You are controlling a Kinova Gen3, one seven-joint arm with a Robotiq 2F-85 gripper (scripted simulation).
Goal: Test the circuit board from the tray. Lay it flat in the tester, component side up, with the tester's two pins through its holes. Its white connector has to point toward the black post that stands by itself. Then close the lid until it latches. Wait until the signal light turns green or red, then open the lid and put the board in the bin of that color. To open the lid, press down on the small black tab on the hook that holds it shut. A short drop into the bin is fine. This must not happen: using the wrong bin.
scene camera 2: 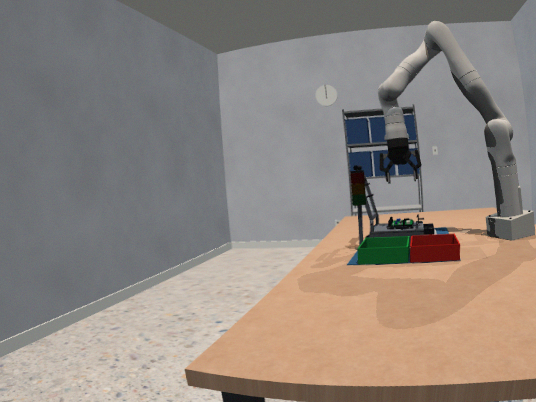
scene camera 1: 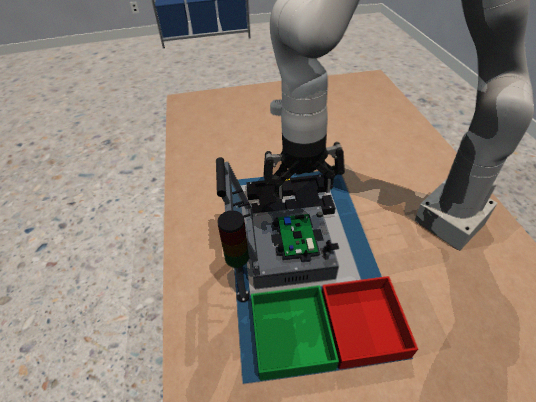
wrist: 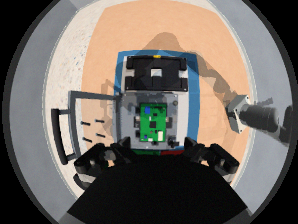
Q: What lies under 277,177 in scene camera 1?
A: My gripper.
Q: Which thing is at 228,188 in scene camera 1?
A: A tester lid.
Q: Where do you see a red bin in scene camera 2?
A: At 434,251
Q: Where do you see a green circuit board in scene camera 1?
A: At 297,235
